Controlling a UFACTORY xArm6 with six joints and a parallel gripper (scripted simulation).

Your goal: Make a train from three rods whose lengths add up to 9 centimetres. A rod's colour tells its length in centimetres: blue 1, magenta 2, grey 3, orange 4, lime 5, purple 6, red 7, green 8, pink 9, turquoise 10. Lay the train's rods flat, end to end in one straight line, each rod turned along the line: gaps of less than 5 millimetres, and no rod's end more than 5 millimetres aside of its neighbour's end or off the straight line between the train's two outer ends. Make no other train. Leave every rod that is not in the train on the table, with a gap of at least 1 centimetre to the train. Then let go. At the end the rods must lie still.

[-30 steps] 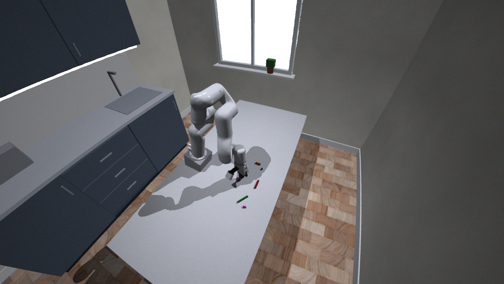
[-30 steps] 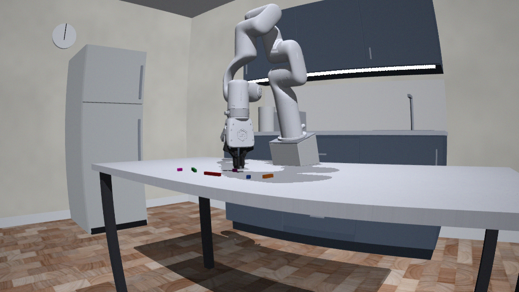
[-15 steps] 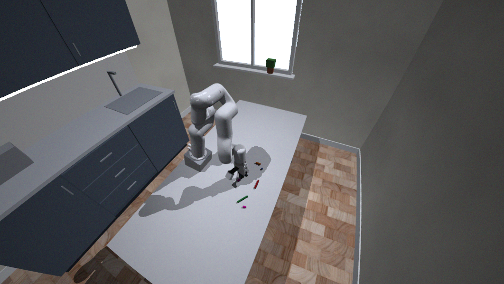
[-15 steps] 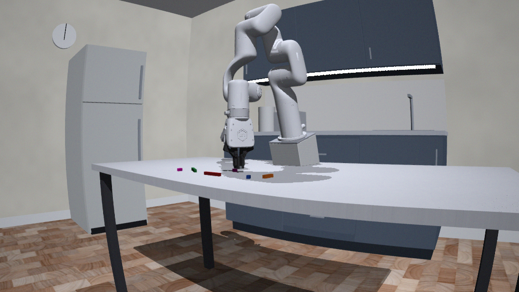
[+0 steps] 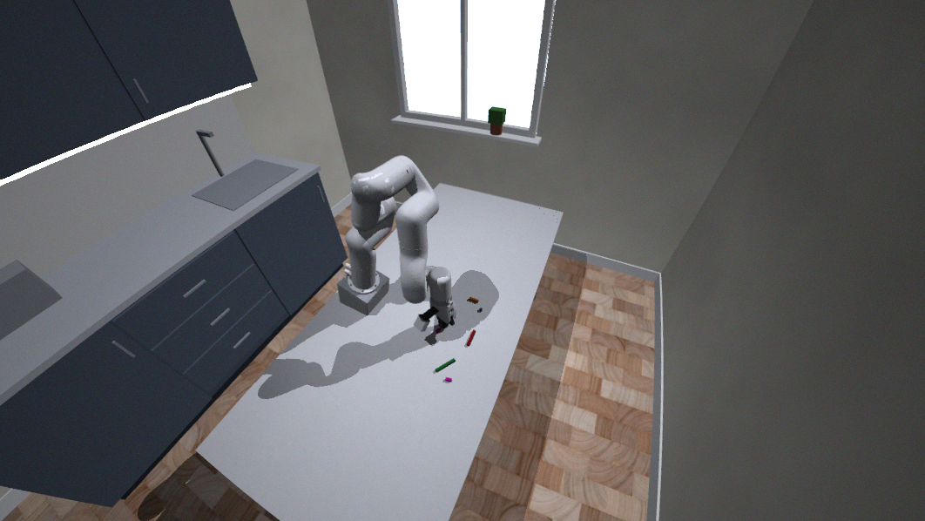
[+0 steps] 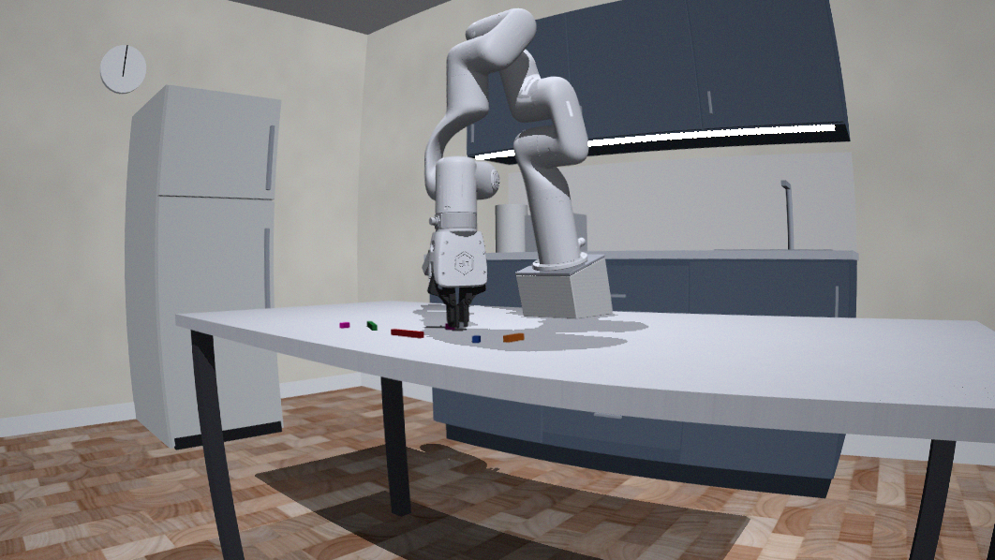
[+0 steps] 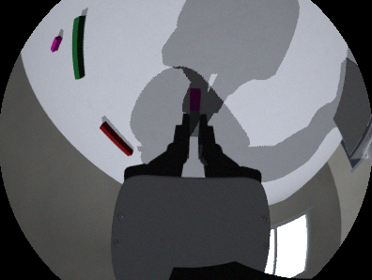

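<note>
Now: hand 20 mm above the grey rod. Round my hand: red rod (120 mm ahead, 20 mm below, 10 mm to the right); small blue rod (130 mm to the left, 110 mm ahead, 20 mm below); green rod (150 mm to the right, 70 mm ahead, 20 mm below).
</note>
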